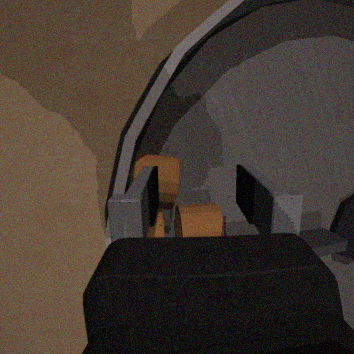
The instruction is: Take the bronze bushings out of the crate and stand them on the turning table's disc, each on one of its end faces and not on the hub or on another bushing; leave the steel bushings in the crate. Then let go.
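Places are measured from the arm's base along level axes (x back, y right, z up), in metres.
Pixels of known places: gripper, fingertip midpoint: point(197, 183).
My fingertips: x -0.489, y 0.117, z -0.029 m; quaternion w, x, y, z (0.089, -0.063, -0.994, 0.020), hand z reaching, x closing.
Note:
Behind a point stands the place of what it marks.
Three bronze bushings show at the left part of the turning table's grey disc point(280, 115) {x -0.565, y 0.086, z -0.062 m}. One bushing point(200, 221) {x -0.490, y 0.141, z -0.035 m} lies on its side between and below the fingertips, its lower part hidden by the gripper body. A second bushing point(169, 177) {x -0.475, y 0.111, z -0.034 m} is farther back by the rim, partly behind the left finger; its pose is hard to tell. A sliver of a third bushing point(159, 225) {x -0.465, y 0.139, z -0.035 m} shows beside the left finger. My gripper point(197, 183) {x -0.489, y 0.117, z -0.029 m} is open, with nothing held between its fingers. Part of the dark hub point(346, 220) {x -0.620, y 0.179, z -0.054 m} shows at the right edge. The crate and steel bushings cannot be made out.
A raised light-grey rim point(129, 145) {x -0.456, y 0.090, z -0.026 m} curves around the disc's left side, close to the left finger. A dark bar point(322, 240) {x -0.578, y 0.178, z -0.034 m} runs toward the hub, right of the right finger. The brown table top point(45, 165) {x -0.382, y 0.097, z -0.115 m} lies outside the rim, with shadows across it.

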